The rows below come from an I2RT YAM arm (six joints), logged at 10 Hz.
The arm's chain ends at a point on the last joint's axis. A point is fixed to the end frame.
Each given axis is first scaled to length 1.
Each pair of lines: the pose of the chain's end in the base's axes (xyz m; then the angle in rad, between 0 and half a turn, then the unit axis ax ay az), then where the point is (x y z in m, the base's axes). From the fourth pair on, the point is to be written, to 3 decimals.
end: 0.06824, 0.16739, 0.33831, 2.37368, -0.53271, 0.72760, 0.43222
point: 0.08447 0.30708 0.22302
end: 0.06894, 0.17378, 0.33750, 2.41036, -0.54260, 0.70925, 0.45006
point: 0.07442 0.31521 0.22334
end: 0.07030, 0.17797, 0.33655, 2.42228, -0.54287, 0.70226, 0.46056
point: 0.07150 0.32081 0.22403
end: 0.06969, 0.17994, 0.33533, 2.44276, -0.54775, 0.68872, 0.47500
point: 0.064 0.324 0.225
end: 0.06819, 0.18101, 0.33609, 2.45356, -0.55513, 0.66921, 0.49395
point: 0.055 0.328 0.230
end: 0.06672, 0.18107, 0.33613, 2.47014, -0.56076, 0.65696, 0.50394
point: 0.048 0.329 0.232
